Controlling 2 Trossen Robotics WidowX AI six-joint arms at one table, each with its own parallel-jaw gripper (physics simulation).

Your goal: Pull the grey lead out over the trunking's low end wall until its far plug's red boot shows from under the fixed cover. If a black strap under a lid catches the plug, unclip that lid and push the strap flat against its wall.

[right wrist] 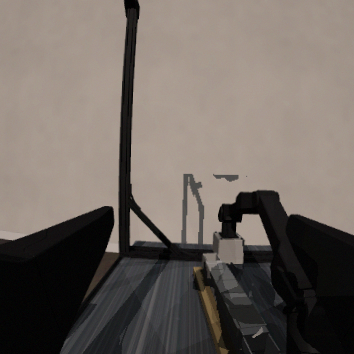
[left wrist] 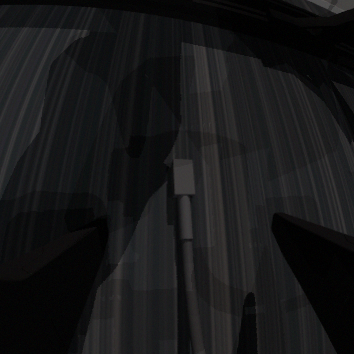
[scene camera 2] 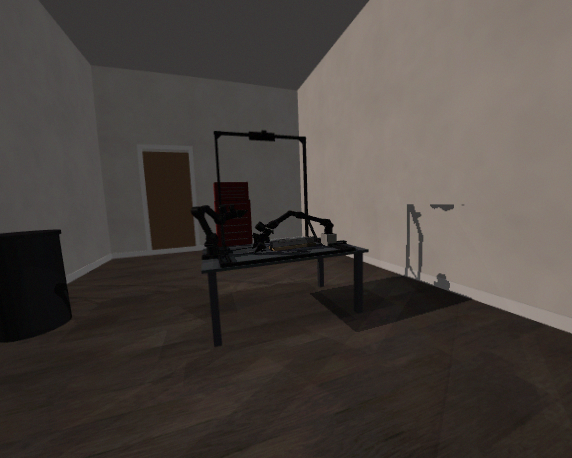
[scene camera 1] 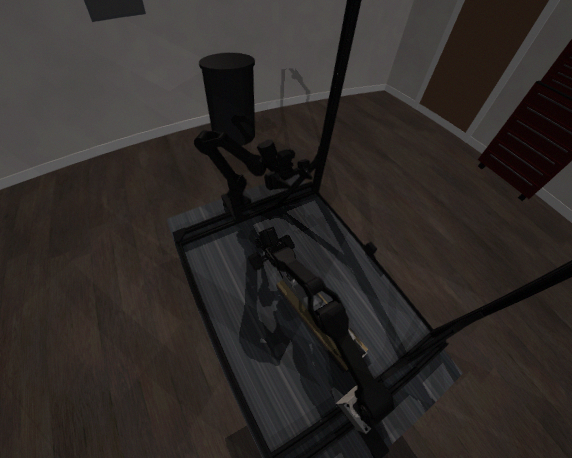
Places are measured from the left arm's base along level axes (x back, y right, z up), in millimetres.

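Pixels of known places: left gripper, fingertip midpoint: (left wrist: 190,224) (scene camera 2: 253,250); right gripper, fingertip midpoint: (right wrist: 202,219) (scene camera 2: 246,210) (scene camera 1: 301,182); left arm's base, link origin: (right wrist: 227,235) (scene camera 2: 328,233) (scene camera 1: 366,407); right arm's base, link origin: (scene camera 2: 211,254) (scene camera 1: 236,201).
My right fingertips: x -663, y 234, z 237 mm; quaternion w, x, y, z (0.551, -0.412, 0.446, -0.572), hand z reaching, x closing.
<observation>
Ahead of a thing's pixels: the offset from my right fingertips to its top centre. "*": to the spot under its first point.
The grey lead @[* dx +33, dy -139, dz -327 mm] (left wrist: 191,295) with its pale block-shaped near plug @[dx -17, dy -135, dz -328 mm] (left wrist: 184,177) lies on the table in the left wrist view. My left gripper (left wrist: 190,224) (scene camera 1: 262,251) is open, its fingers standing wide on either side of the lead just below the plug, touching neither. The trunking @[dx +353, dy -140, dz -259 mm] (right wrist: 235,295) (scene camera 2: 295,244) has grey lids and lies along the table, partly hidden by my left arm in scene camera 1. My right gripper (right wrist: 202,219) (scene camera 1: 304,172) is open and empty, raised at the table's far end. The far plug's red boot and black strap do not show; the fixed cover cannot be told apart.
A yellow strip @[* dx +369, dy -192, dz -313 mm] (scene camera 1: 312,327) (right wrist: 210,305) runs along the trunking. A white block (scene camera 1: 354,410) (scene camera 2: 328,238) (right wrist: 228,247) stands at my left arm's base. A black frame post (scene camera 1: 336,100) (right wrist: 126,125) rises at a table corner. A dark bin (scene camera 1: 230,95) stands beyond the table.
</observation>
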